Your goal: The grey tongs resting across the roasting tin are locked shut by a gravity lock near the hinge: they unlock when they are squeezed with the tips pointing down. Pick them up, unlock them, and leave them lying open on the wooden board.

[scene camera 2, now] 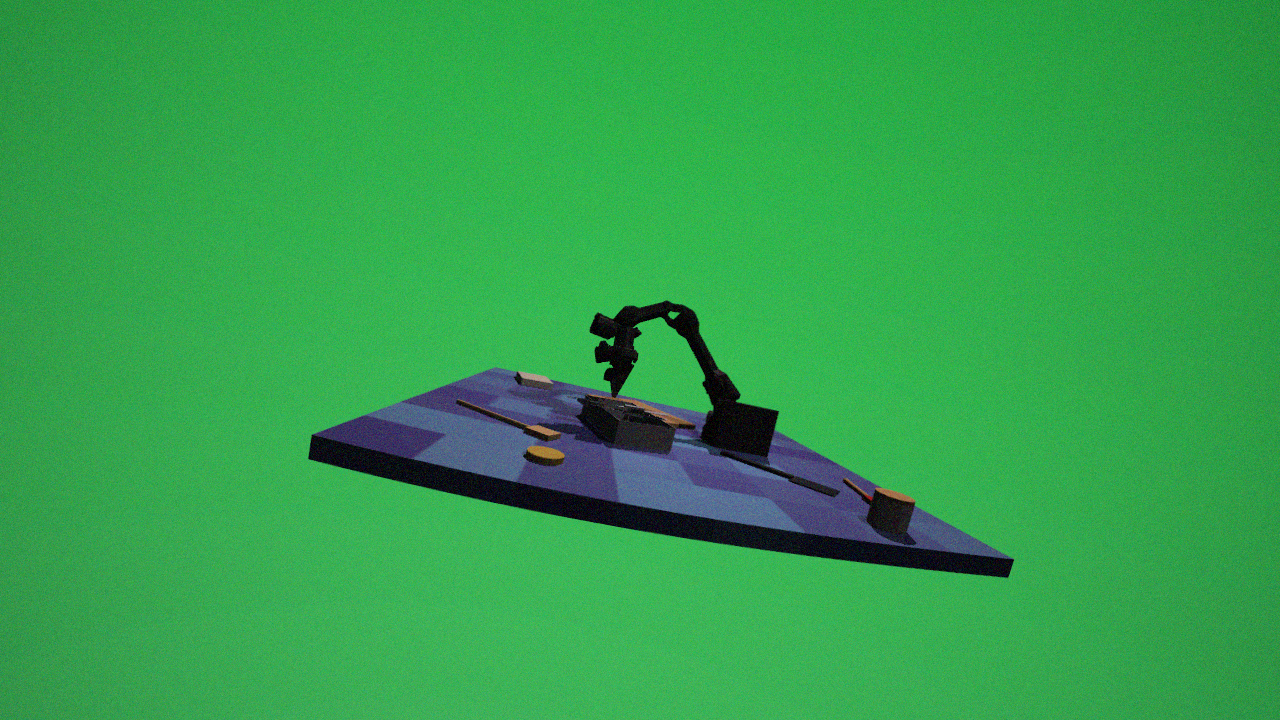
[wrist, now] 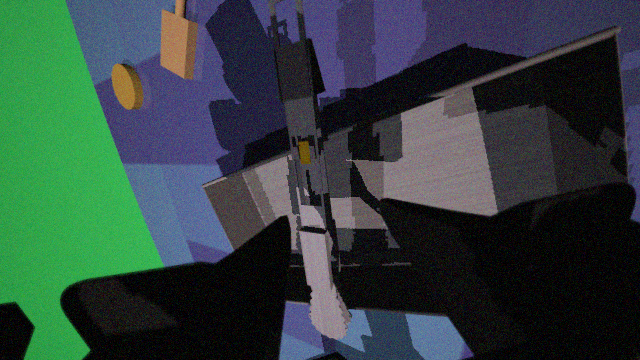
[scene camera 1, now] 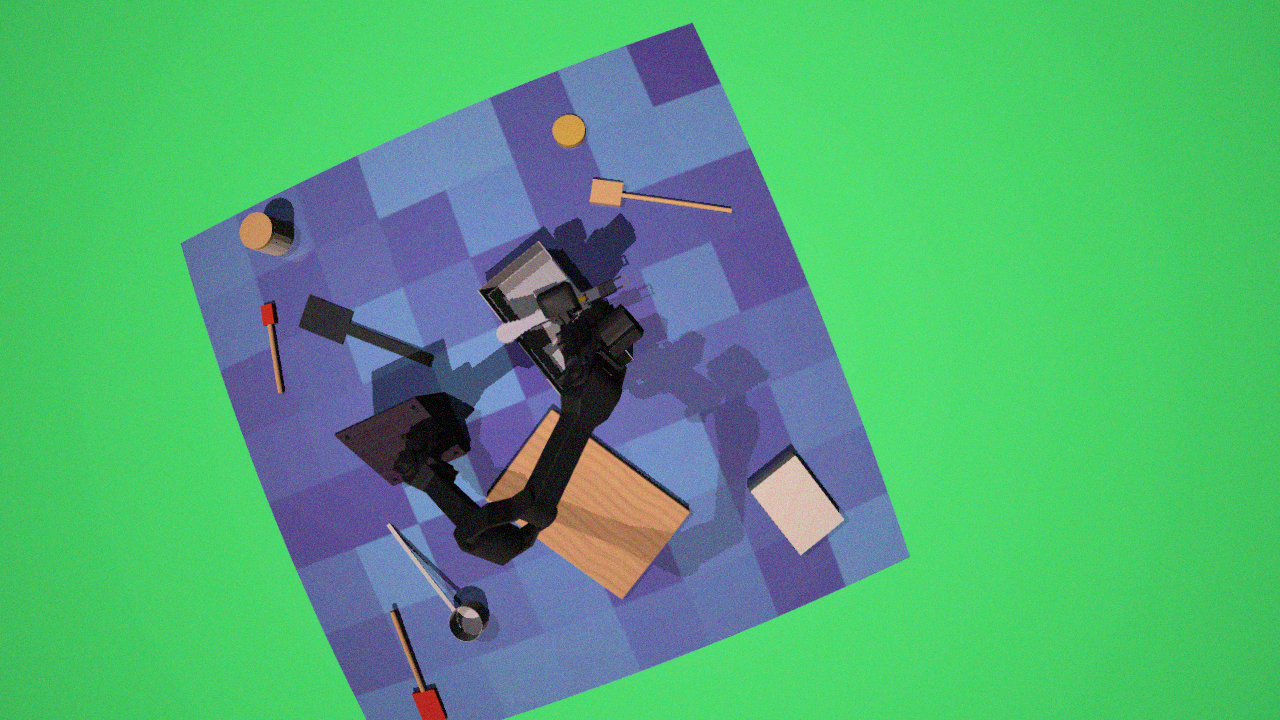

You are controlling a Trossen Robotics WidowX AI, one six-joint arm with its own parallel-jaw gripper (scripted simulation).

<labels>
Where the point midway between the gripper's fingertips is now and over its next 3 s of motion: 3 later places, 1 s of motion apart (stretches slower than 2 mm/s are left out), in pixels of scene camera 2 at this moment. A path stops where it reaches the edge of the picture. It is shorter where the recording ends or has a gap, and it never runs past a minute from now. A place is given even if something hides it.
My gripper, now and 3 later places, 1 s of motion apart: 615,393; 611,400; 609,417; 615,390
</labels>
